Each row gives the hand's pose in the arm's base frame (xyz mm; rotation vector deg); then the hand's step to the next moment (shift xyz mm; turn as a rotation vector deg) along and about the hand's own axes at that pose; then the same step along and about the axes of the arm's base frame.
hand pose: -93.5 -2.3 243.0 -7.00 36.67 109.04
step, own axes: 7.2 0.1 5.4 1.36 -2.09 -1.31
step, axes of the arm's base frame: -2.0 8.5 2.0 1.00 1.08 -2.40
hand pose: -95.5 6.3 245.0 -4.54 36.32 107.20
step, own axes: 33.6 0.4 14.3 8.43 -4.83 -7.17
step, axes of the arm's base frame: -10.1 35.1 0.7 -0.76 5.09 -10.92
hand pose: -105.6 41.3 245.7 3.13 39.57 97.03
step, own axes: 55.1 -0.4 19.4 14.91 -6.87 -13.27
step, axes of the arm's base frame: -5.9 58.1 -2.5 -3.05 8.64 -19.02
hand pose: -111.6 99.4 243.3 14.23 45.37 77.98
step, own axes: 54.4 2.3 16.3 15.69 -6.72 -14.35
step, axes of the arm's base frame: 8.6 55.8 -6.5 -3.85 9.10 -19.99
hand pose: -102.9 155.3 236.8 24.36 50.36 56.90
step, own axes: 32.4 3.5 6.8 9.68 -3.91 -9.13
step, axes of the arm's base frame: 11.8 30.1 -7.9 -2.72 5.72 -12.34
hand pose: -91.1 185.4 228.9 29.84 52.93 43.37
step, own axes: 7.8 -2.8 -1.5 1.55 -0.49 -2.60
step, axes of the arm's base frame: 2.7 4.3 -6.7 -1.46 1.10 -2.47
